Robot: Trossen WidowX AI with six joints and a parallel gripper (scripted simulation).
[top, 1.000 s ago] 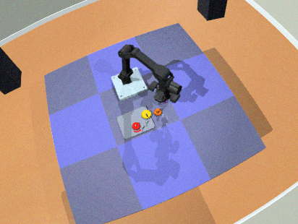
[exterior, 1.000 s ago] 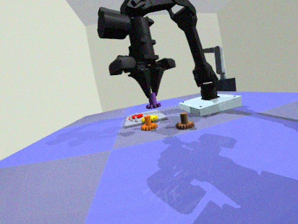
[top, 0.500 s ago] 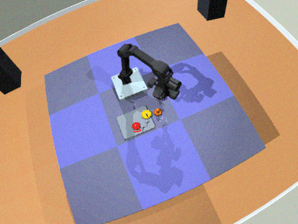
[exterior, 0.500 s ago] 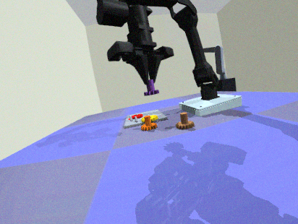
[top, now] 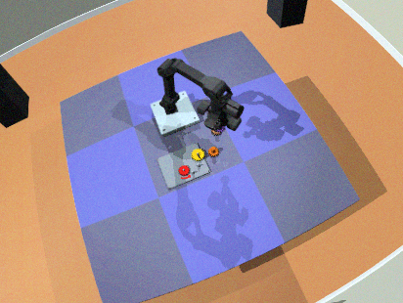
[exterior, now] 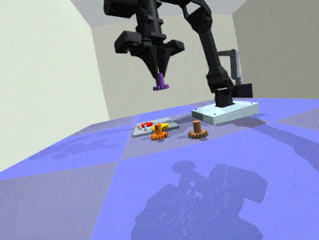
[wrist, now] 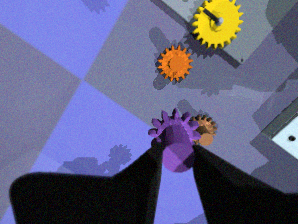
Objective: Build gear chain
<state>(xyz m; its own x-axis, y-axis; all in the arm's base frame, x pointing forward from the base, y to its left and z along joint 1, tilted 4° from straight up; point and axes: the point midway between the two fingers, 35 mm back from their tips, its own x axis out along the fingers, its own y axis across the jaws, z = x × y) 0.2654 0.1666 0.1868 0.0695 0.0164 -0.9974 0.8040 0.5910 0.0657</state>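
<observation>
The red gear is 70 mm ahead of my gripper tip, 210 mm to the right of it and 150 mm below it. Also, from my gripper tip: orange gear (30 mm ahead, 50 mm to the right, 150 mm below); then purple gear (10 mm below); then brown gear (80 mm behind, 10 mm to the left, 150 mm below).
</observation>
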